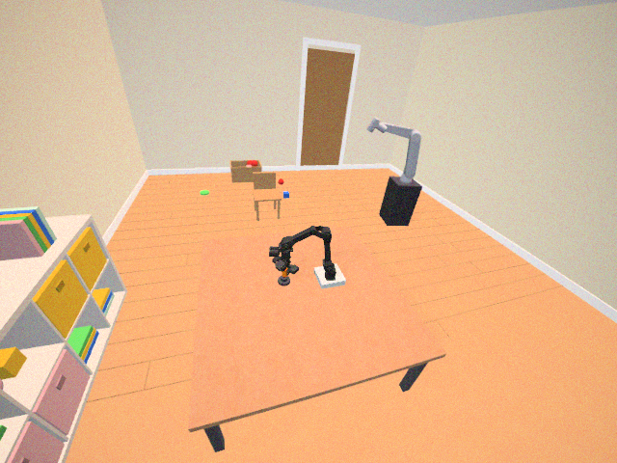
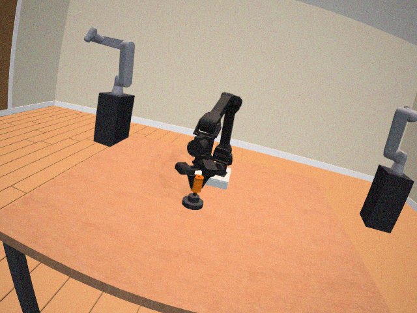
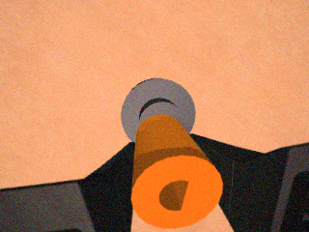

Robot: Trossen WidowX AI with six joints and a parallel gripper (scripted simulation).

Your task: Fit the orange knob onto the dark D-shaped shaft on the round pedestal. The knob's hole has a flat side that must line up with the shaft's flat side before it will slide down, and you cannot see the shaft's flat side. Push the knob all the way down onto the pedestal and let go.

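My gripper tip is 1 cm short of the pedestal and 4 cm above it. From my gripper tip the other things lie so: orange knob 2 cm above.
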